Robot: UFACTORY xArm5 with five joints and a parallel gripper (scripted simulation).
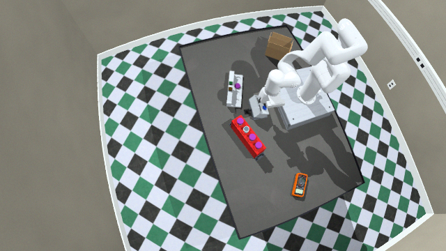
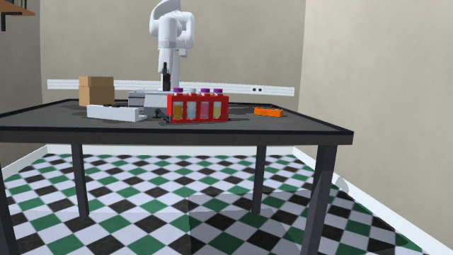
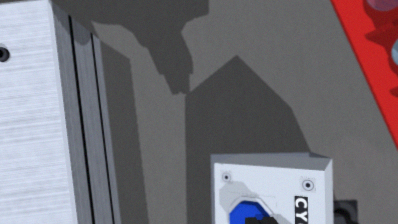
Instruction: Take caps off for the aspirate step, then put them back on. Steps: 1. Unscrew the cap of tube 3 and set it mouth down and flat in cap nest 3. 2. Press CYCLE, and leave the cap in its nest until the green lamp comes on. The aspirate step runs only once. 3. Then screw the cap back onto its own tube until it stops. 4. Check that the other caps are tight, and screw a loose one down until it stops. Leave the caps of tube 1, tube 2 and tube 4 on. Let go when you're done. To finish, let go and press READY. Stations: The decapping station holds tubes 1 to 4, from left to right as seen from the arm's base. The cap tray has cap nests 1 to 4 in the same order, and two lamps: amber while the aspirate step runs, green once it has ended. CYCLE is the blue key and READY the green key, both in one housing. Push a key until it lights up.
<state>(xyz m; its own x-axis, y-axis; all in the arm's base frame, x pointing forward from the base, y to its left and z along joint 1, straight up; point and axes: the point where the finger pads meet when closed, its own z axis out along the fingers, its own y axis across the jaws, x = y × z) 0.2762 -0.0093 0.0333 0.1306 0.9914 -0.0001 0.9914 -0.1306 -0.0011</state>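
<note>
My hand is 50 mm above the blue cycle key. Round my hand: table edge (360 mm ahead, 110 mm below, 10 mm to the right); then green ready key (50 mm below, 40 mm to the right); then grey key housing (70 mm below, 20 mm to the right, 20 mm ahead).
</note>
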